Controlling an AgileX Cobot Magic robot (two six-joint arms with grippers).
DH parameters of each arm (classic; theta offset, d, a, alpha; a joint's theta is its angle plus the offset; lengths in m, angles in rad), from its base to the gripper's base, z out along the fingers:
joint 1: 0 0.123 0 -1.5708
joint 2: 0.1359 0 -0.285 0
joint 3: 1.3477 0 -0.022 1.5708
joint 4: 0 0.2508 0 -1.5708
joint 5: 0 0 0.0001 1.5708
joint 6: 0 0.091 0 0
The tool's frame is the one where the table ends.
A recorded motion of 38 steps. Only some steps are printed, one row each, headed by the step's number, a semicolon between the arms.
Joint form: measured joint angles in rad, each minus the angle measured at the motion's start. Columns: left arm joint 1, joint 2, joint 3, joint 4, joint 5, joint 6; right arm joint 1, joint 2, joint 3, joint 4, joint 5, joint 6.
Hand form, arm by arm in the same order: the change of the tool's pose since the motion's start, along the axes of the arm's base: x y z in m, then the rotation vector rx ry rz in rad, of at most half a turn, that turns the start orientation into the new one. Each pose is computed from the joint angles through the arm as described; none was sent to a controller.
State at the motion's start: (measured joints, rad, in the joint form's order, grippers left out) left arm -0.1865 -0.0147 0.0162 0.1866 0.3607 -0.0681; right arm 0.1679 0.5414 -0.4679 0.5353 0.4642 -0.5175
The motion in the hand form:
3: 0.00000 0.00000 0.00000 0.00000 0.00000 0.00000; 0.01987 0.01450 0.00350 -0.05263 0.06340 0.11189
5: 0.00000 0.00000 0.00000 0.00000 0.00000 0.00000; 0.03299 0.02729 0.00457 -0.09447 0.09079 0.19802
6: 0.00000 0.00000 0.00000 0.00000 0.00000 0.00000; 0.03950 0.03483 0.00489 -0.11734 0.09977 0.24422
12: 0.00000 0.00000 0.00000 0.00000 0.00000 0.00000; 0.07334 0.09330 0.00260 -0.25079 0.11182 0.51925
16: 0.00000 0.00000 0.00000 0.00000 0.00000 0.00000; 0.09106 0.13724 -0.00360 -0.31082 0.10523 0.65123
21: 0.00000 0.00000 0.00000 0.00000 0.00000 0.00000; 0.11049 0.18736 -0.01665 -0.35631 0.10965 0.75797
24: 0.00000 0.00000 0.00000 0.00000 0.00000 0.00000; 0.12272 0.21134 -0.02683 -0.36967 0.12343 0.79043
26: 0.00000 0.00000 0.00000 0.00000 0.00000 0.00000; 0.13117 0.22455 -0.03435 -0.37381 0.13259 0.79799
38: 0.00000 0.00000 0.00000 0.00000 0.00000 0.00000; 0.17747 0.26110 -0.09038 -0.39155 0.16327 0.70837
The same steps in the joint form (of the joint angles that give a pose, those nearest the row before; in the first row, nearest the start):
3: 0.0000 0.0000 0.0000 0.0000 0.0000 0.0000; 0.0653 0.1364 -0.0632 0.0361 0.0235 -0.0856
5: 0.0000 0.0000 0.0000 0.0000 0.0000 0.0000; 0.1210 0.2271 -0.1054 0.0574 0.0294 -0.1490
6: 0.0000 0.0000 0.0000 0.0000 0.0000 0.0000; 0.1523 0.2730 -0.1276 0.0670 0.0297 -0.1823
12: 0.0000 0.0000 0.0000 0.0000 0.0000 0.0000; 0.3580 0.5455 -0.2751 0.1022 0.0097 -0.3542
16: 0.0000 0.0000 0.0000 0.0000 0.0000 0.0000; 0.4737 0.7165 -0.3812 0.1118 -0.0182 -0.4191
21: 0.0000 0.0000 0.0000 0.0000 0.0000 0.0000; 0.5677 0.9112 -0.5156 0.1239 -0.0384 -0.4664
24: 0.0000 0.0000 0.0000 0.0000 0.0000 0.0000; 0.5962 1.0147 -0.5912 0.1307 -0.0429 -0.4781
26: 0.0000 0.0000 0.0000 0.0000 0.0000 0.0000; 0.6075 1.0767 -0.6358 0.1351 -0.0509 -0.4803
38: 0.0000 0.0000 0.0000 0.0000 0.0000 0.0000; 0.6092 1.3417 -0.7674 0.1630 -0.1932 -0.4810

